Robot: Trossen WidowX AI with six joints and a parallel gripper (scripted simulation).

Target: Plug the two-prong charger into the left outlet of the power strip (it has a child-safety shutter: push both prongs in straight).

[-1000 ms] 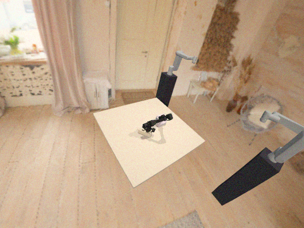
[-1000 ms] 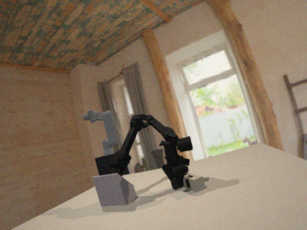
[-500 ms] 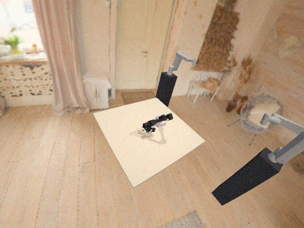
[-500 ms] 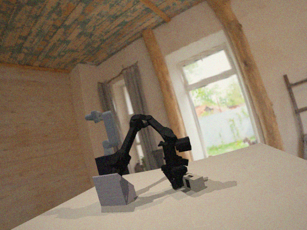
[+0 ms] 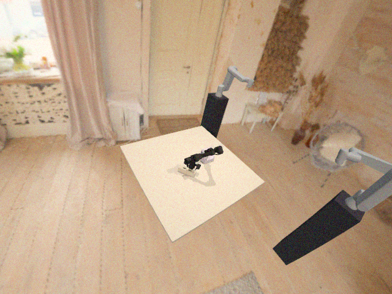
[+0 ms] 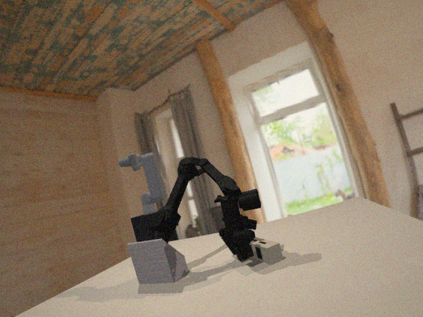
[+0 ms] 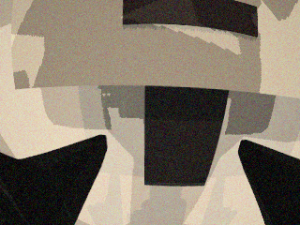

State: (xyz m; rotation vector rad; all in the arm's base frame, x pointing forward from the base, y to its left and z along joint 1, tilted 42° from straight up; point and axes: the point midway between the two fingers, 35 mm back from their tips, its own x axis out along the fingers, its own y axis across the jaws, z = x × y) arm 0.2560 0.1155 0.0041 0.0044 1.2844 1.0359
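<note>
The two-prong charger lies 30 mm ahead of my gripper tip, 20 mm to the left of it and 10 mm above it.
</note>
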